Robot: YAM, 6 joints.
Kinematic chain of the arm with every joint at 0, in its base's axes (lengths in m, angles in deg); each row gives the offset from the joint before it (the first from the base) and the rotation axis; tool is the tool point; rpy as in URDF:
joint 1: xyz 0 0 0.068 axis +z
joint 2: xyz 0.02 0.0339 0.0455 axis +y
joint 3: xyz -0.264 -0.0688 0 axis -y
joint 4: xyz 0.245 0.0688 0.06 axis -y
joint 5: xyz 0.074 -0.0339 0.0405 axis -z
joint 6: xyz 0.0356 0 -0.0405 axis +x
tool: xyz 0 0 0 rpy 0 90 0
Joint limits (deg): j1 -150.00..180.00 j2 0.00..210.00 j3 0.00..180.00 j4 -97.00..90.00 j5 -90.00..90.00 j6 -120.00..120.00
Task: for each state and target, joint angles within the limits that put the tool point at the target. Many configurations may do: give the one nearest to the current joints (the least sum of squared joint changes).
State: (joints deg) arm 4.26 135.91 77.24 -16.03 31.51 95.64
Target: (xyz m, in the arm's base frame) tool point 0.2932 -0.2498 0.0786
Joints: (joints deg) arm -37.33 122.30 69.48 -21.56 35.79 95.64
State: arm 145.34 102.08 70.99 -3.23 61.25 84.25
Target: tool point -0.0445 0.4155 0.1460
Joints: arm 100.40 117.51 71.62 -1.95 61.30 84.25
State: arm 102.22 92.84 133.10 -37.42 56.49 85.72
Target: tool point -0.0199 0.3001 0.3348
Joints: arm 99.37 87.79 83.74 -60.26 55.12 85.72
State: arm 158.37 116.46 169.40 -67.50 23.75 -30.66
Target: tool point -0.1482 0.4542 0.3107
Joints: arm 109.96 136.15 148.73 -79.76 26.25 -30.66
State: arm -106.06 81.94 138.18 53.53 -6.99 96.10
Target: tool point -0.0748 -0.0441 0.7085
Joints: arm -145.71 85.47 135.16 53.68 9.22 96.10
